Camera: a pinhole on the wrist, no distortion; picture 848 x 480 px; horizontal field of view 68.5 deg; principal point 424.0 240.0 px. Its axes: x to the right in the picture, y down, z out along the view. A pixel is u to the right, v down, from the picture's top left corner.
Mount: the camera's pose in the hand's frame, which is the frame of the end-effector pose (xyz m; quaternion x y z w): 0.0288 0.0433 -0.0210 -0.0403 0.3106 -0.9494 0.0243
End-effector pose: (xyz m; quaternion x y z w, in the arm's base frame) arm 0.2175 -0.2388 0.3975 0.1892 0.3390 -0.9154 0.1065
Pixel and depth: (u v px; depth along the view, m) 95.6 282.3 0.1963
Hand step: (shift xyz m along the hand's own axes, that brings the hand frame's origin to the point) 0.1501 -0.0755 0.1225
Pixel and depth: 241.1 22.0 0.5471
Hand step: 0.2349 -0.1125 0.5222
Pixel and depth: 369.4 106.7 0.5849
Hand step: 0.1308 -0.1959 0.5201
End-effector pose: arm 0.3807 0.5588 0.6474 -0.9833 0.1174 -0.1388 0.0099
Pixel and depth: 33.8 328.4 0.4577
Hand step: 0.3576 -0.2577 0.2908
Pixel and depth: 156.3 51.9 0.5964
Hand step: 0.3349 -0.1438 0.5492
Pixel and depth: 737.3 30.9 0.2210
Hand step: -0.0632 -0.0347 0.2074
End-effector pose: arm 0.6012 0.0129 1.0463 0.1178 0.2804 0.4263 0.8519
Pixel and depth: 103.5 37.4 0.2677
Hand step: 0.1887 -0.0341 0.2373
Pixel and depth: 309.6 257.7 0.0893
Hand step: 0.0534 -0.0101 0.0483
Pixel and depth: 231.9 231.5 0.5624
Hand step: 0.2529 -0.2687 0.4250
